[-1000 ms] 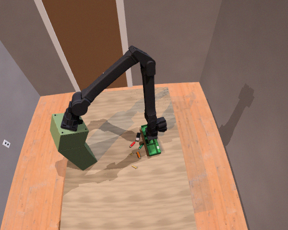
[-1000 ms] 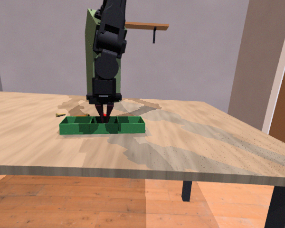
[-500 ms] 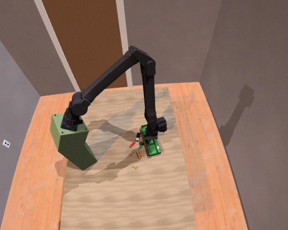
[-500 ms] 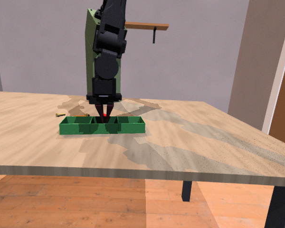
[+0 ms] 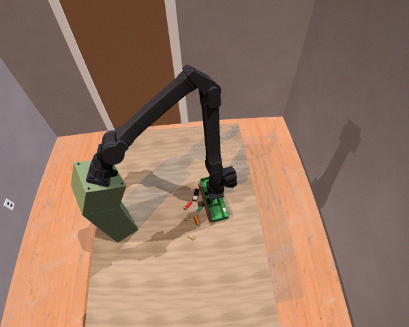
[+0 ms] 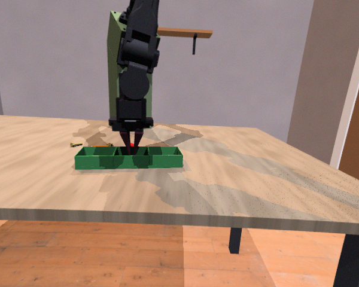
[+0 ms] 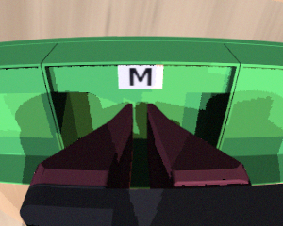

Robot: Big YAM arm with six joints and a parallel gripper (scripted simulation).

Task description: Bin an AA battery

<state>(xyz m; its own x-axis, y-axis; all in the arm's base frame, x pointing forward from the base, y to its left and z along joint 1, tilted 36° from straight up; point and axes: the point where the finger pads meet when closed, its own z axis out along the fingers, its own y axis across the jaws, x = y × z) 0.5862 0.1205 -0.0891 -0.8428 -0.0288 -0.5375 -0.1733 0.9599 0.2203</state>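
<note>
My hand is 1 cm above the green three-compartment bin. From my hand the other things lie so: red battery 14 cm behind, 3 cm to the right, 2 cm below; then black-and-white block 10 cm behind, 2 cm to the left, 2 cm below; then green battery 8 cm behind, 5 cm to the right, 2 cm below.
</note>
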